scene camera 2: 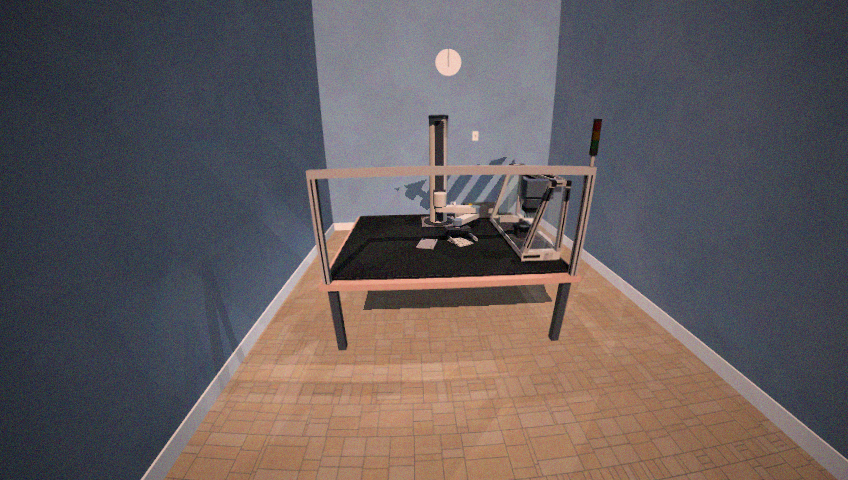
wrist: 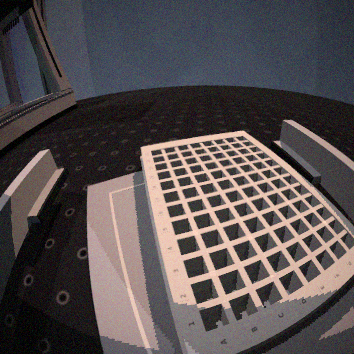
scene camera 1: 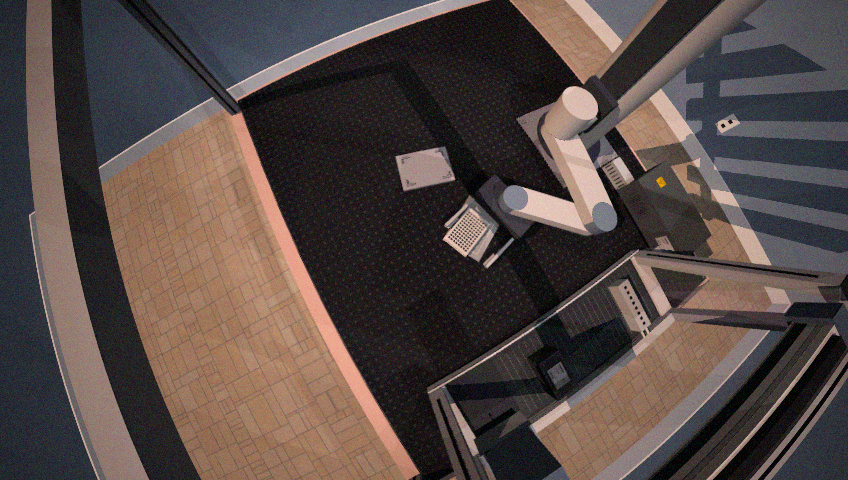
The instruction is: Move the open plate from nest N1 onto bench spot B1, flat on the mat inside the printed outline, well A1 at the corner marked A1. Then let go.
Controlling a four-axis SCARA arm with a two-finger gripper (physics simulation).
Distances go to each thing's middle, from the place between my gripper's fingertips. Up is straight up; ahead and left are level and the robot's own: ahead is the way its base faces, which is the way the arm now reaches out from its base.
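Labels:
The plate (scene camera 1: 466, 232) is 20 mm lower than my hand, and it sits 30 mm behind it and 40 mm to the right of it. As for the mat with printed outline (wrist: 129, 297), I find it 60 mm behind my hand, 40 mm to the right of it and 20 mm below it.

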